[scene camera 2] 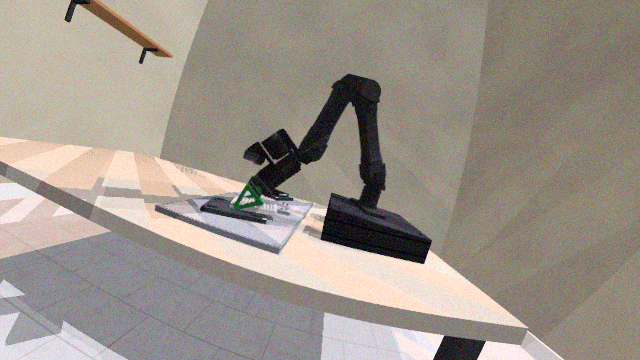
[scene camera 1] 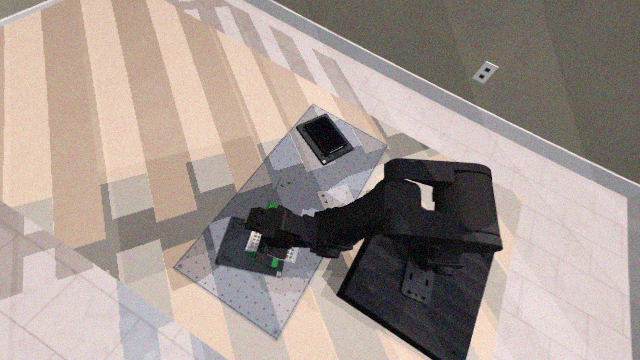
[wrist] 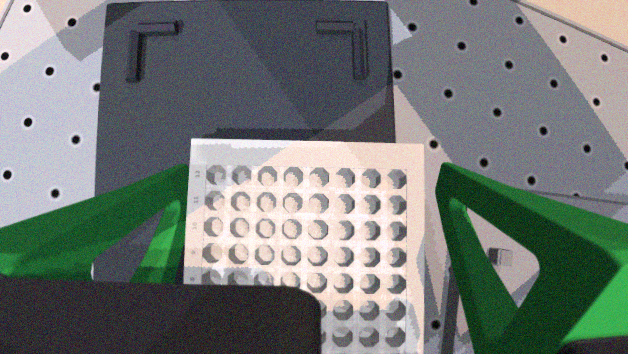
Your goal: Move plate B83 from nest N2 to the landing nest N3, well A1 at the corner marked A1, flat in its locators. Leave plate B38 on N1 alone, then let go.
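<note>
A white well plate (wrist: 303, 228) (scene camera 1: 253, 241) (scene camera 2: 269, 206) lies on a dark nest (wrist: 245, 88) (scene camera 1: 230, 246) (scene camera 2: 221, 206) at the near end of the perforated board. It sits short of the nest's two far L-shaped locators and overhangs the nest's right edge. Its numbers 12 to 9 run down its left side from the far end. My gripper (wrist: 314, 177) (scene camera 1: 263, 235) (scene camera 2: 250, 198) is open, with one green finger on each side of the plate, neither touching it. My wrist hides the plate's near end. A black plate (scene camera 1: 324, 133) sits on the far nest.
The grey perforated board (scene camera 1: 255, 300) (scene camera 2: 250, 230) (wrist: 505, 88) carries the nests. The arm's black base block (scene camera 1: 402, 304) (scene camera 2: 376, 228) stands right beside it. A pale rectangular patch (scene camera 1: 333, 194) lies in the board's middle. The table edge is near.
</note>
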